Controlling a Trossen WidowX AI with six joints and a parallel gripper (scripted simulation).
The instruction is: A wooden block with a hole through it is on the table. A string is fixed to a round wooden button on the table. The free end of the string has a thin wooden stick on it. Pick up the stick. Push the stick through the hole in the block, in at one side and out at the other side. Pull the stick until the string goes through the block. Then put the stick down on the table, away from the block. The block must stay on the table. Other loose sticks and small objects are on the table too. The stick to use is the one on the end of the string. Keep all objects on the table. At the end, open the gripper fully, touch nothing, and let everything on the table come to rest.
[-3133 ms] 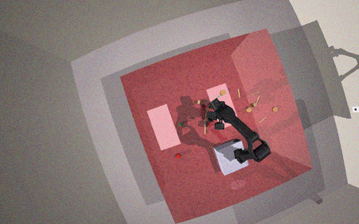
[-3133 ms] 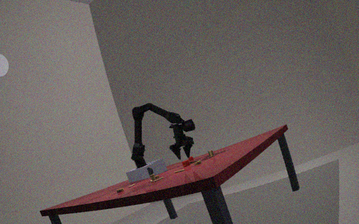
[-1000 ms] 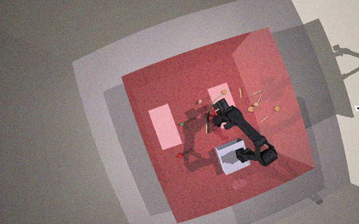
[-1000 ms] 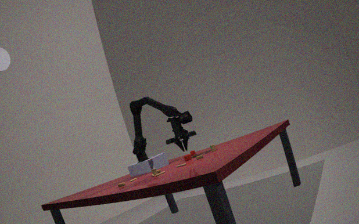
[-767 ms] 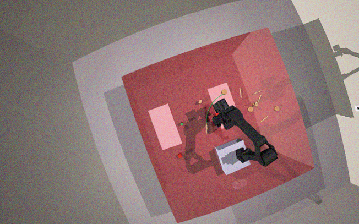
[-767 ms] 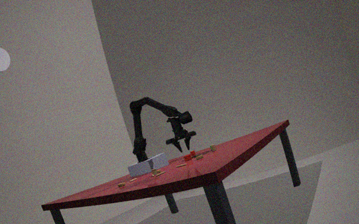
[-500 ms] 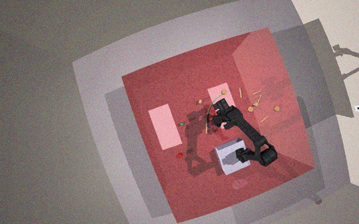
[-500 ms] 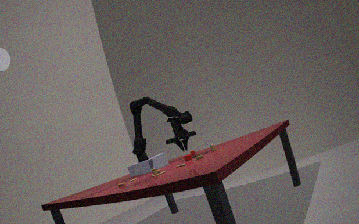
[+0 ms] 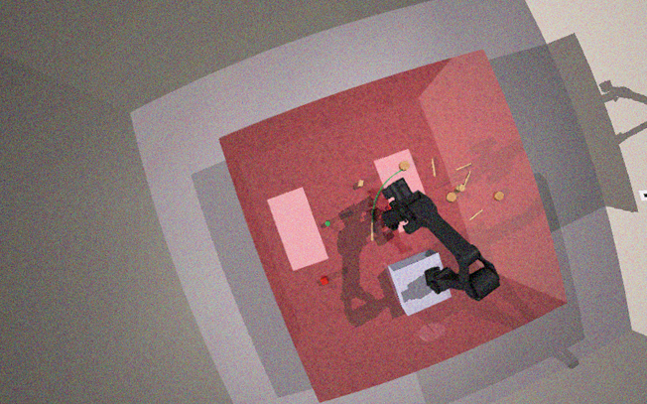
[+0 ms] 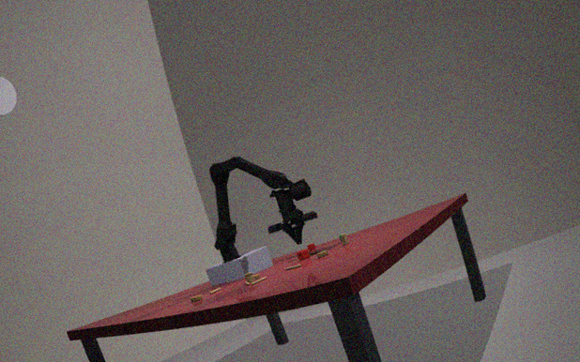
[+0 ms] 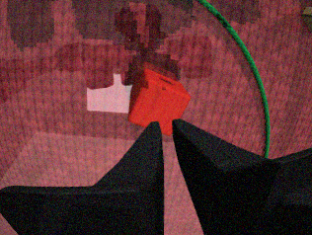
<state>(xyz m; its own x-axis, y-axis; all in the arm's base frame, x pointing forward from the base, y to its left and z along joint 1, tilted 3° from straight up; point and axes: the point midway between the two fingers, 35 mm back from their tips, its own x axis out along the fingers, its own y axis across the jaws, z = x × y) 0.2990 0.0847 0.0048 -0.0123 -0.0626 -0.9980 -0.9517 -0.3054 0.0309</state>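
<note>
My gripper tip is now 6 cm past the thin wooden stick, 10 cm to the right of it and 6 cm above it. Round my gripper tip: tan cube 13 cm ahead, 11 cm to the left, 4 cm below; then small red piece 23 cm behind, 34 cm to the left, 5 cm below; then round wooden button 16 cm ahead, 9 cm to the right, 5 cm below.
</note>
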